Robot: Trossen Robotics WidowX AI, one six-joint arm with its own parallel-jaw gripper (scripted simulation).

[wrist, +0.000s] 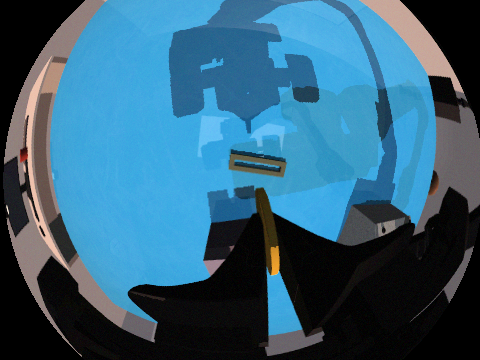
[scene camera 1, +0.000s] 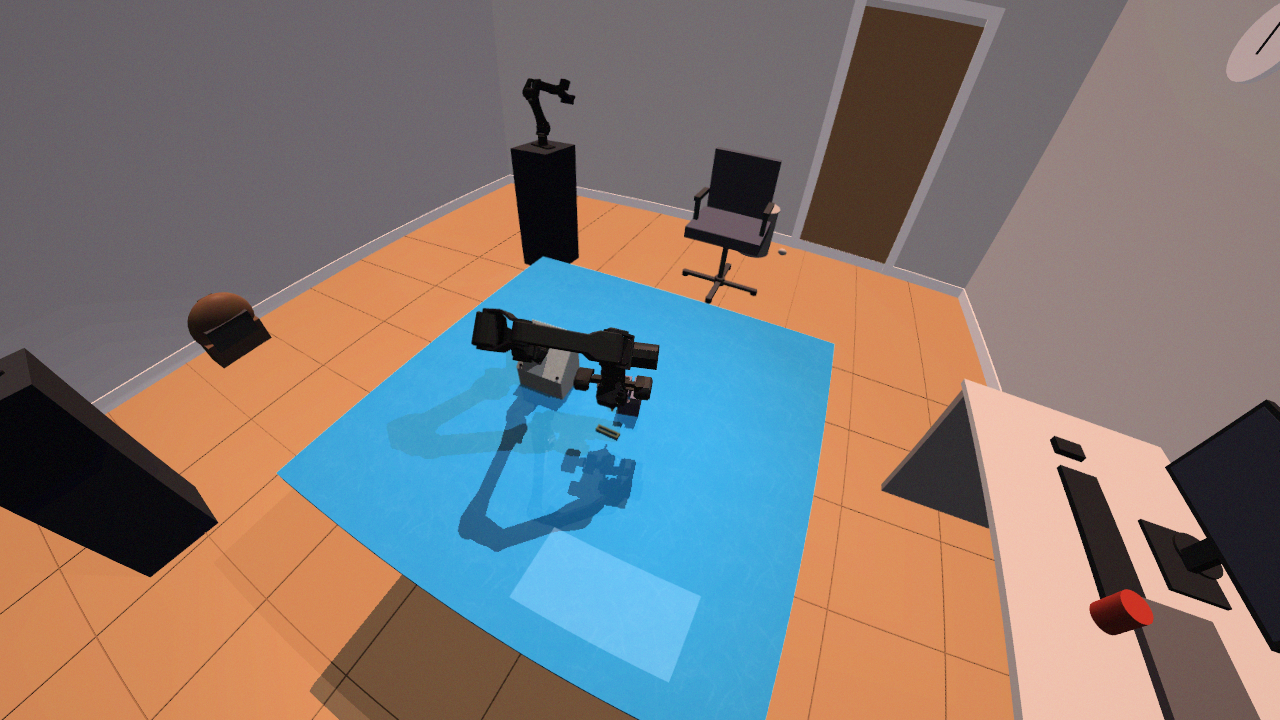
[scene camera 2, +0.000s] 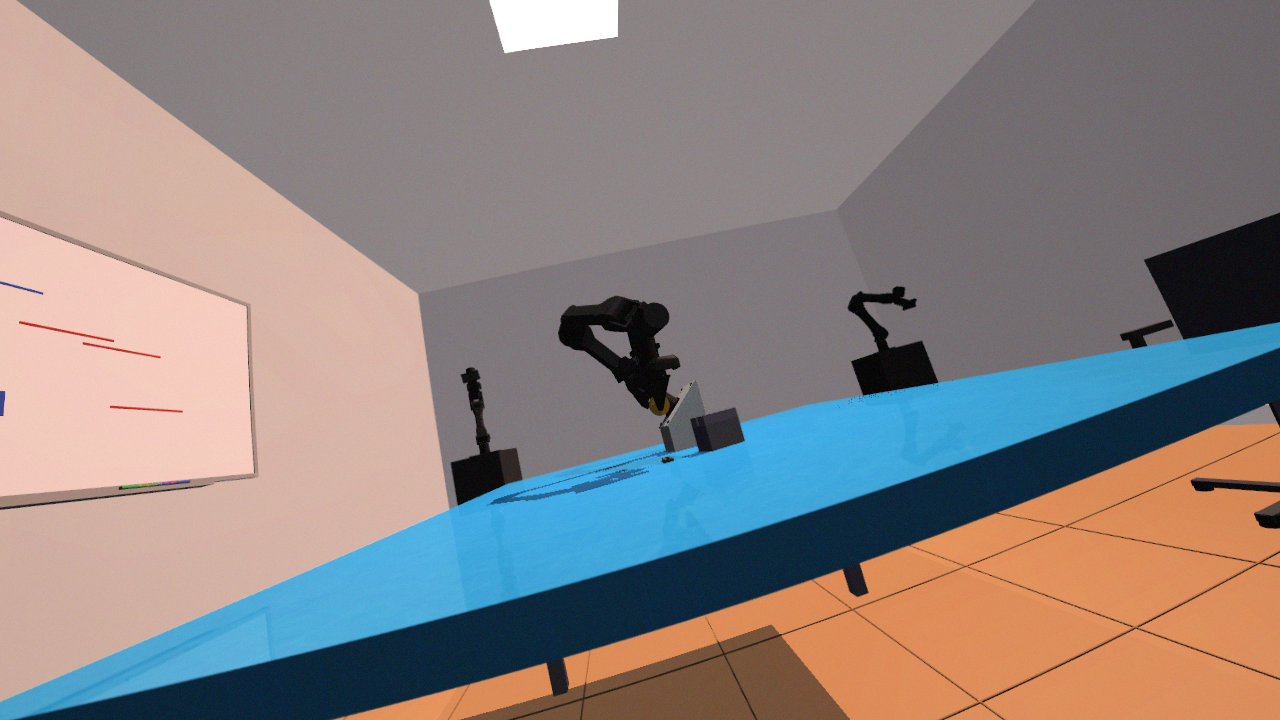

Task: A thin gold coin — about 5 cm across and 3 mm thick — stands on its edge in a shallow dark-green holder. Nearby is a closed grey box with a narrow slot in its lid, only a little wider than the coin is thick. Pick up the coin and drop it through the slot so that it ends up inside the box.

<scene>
gripper: wrist; scene camera 1 613,405; scene camera 2
same spot on gripper: [wrist: 369,289] = [scene camera 2: 641,381]
</scene>
